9 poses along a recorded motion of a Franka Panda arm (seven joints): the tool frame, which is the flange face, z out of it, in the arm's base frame.
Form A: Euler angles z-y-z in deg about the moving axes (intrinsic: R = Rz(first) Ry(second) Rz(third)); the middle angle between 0 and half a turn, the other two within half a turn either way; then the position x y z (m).
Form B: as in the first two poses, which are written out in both.
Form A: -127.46 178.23 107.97 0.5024 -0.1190 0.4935
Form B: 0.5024 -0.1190 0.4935 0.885 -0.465 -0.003 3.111
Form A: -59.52 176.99 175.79 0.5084 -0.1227 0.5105
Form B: 0.5084 -0.1227 0.5105 0.886 -0.464 0.022 3.114
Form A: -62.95 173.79 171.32 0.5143 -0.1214 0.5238
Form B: 0.5143 -0.1214 0.5238 0.889 -0.456 0.044 3.078
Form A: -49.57 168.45 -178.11 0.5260 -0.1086 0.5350
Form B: 0.5260 -0.1086 0.5350 0.897 -0.432 0.092 3.060
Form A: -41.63 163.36 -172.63 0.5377 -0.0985 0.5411
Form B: 0.5377 -0.0985 0.5411 0.901 -0.411 0.138 3.056
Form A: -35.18 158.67 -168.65 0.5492 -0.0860 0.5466
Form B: 0.5492 -0.0860 0.5466 0.903 -0.388 0.181 3.065
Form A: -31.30 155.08 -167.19 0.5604 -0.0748 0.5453
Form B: 0.5604 -0.0748 0.5453 0.906 -0.367 0.213 3.072
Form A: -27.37 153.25 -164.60 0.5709 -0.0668 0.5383
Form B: 0.5709 -0.0668 0.5383 0.906 -0.355 0.230 3.093
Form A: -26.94 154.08 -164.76 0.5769 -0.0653 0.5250
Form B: 0.5769 -0.0653 0.5250 0.909 -0.351 0.223 3.096
